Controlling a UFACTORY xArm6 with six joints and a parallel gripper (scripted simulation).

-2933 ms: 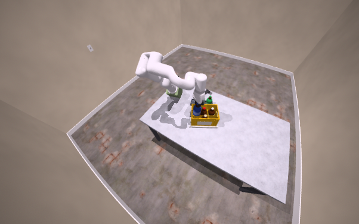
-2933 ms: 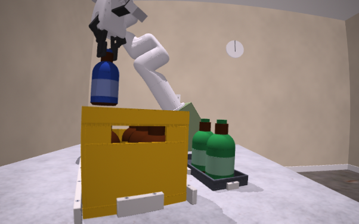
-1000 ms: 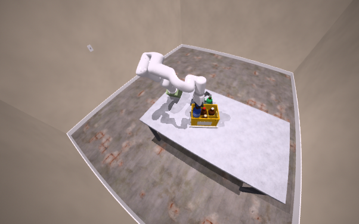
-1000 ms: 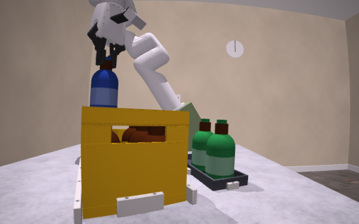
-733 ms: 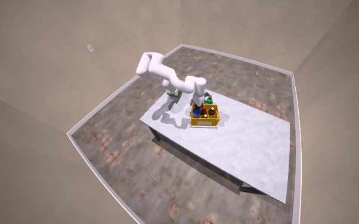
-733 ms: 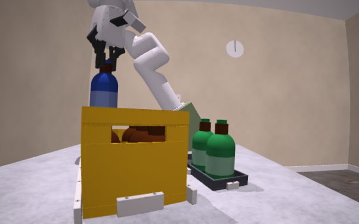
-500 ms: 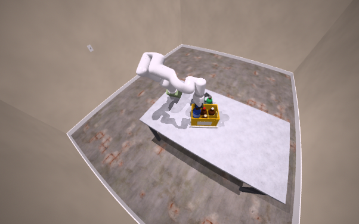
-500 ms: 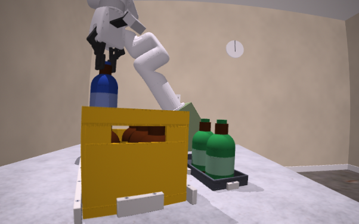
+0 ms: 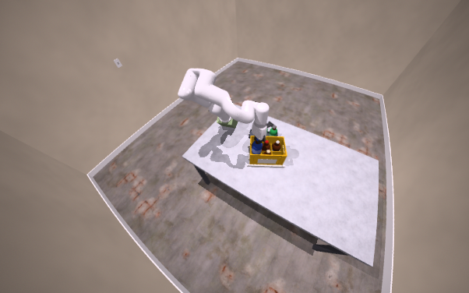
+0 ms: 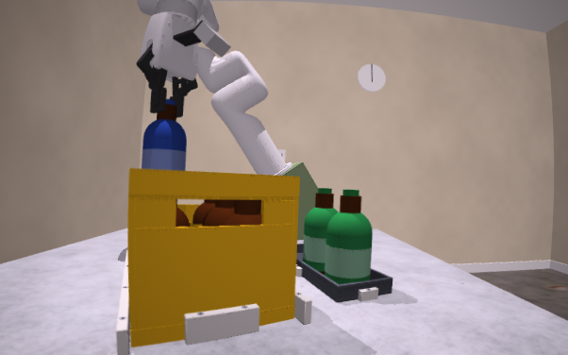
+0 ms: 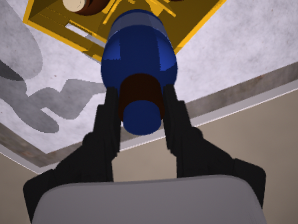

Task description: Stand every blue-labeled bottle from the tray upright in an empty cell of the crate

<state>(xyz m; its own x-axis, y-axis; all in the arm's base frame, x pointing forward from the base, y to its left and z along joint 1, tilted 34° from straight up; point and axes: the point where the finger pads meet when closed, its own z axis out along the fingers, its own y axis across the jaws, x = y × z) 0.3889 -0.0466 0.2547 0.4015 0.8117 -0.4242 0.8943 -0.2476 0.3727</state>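
The blue-labeled bottle lies 7 cm below my hand. The rest, counted from my hand: dark tray (7 cm behind, 29 cm to the left, 29 cm below); then yellow crate (6 cm ahead, 8 cm to the left, 21 cm below).
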